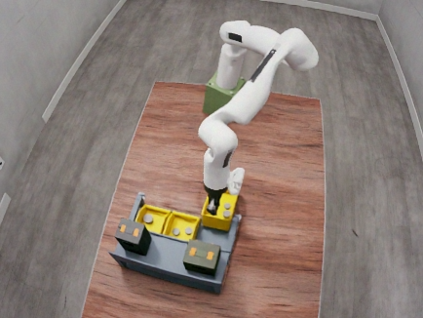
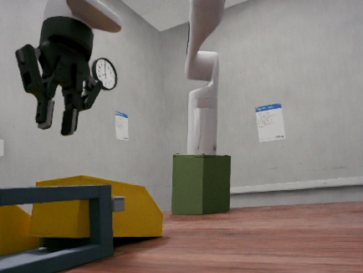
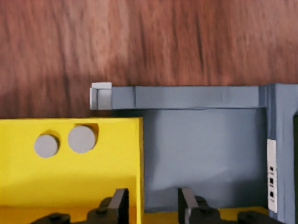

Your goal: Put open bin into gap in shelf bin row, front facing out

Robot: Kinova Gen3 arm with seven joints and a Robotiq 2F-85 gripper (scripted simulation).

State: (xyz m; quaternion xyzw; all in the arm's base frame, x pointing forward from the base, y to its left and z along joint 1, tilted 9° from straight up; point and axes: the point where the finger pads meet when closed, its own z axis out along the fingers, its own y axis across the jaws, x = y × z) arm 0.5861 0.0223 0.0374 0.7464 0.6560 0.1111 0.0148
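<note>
The grey disc part is 50 mm behind my hand, 30 mm to the left of it and 160 mm below it. The rest, counted from my hand: grey shelf: 90 mm ahead, 120 mm to the right, 110 mm below.
</note>
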